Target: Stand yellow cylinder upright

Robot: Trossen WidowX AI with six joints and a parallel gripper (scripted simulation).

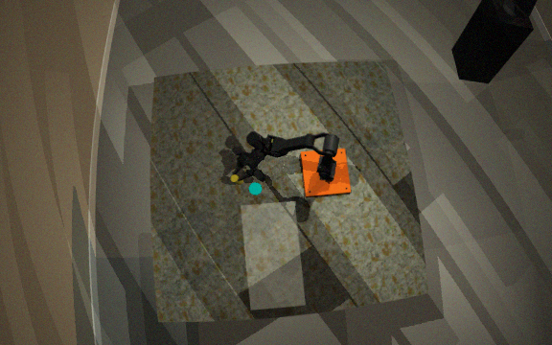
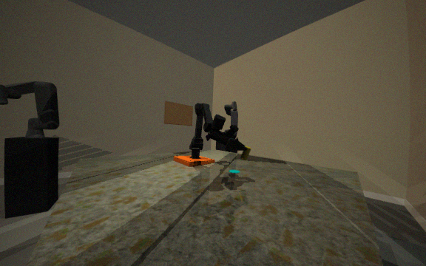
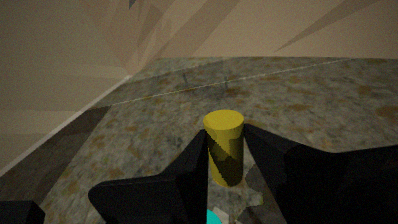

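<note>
The cyan circle is 14 cm below my gripper tip and 8 cm behind it. The rest, counted from my gripper tip: yellow cylinder (2 cm below).
</note>
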